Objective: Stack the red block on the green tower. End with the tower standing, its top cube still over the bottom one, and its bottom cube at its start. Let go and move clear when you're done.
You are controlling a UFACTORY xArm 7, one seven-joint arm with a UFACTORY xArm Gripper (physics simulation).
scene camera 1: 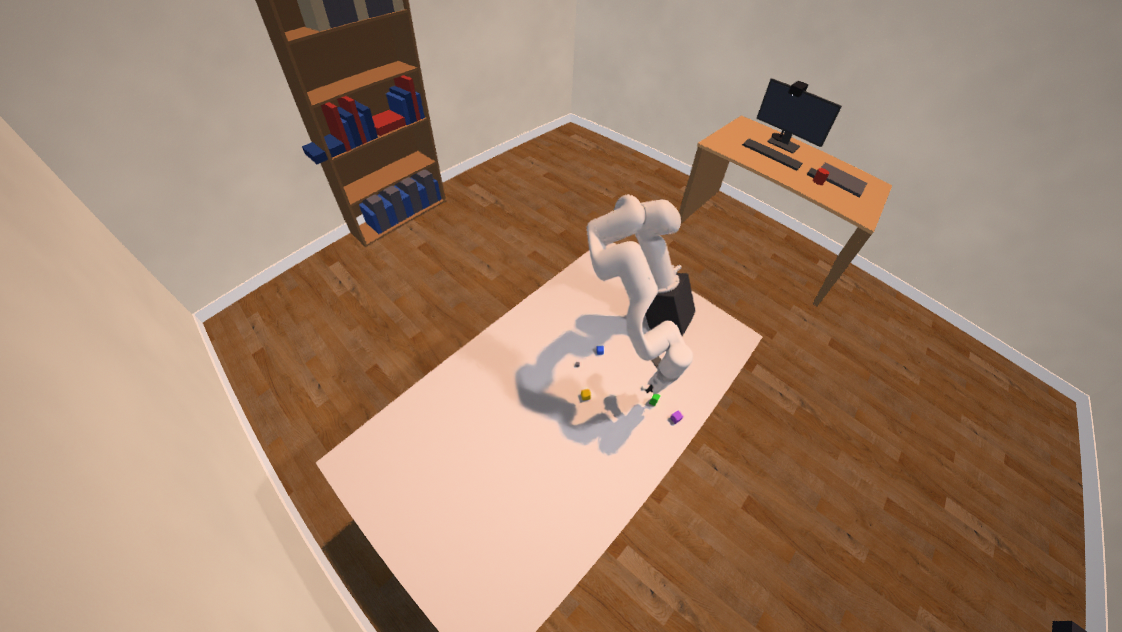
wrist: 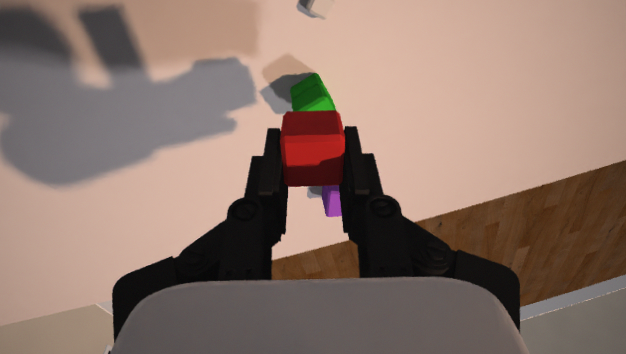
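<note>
My gripper is shut on the red block and holds it between the fingertips, above the mat. The red block cannot be made out in the scene view. The green tower stands on the mat, close to the gripper in the scene view. In the wrist view it shows just beyond the red block, whose near bulk hides part of it. The height gap between the red block and the tower is hard to tell.
A purple block lies near the mat edge, beside the tower. A yellow block, a blue block and a small grey block lie on the pale mat. A pale grey block shows at the wrist view's top edge.
</note>
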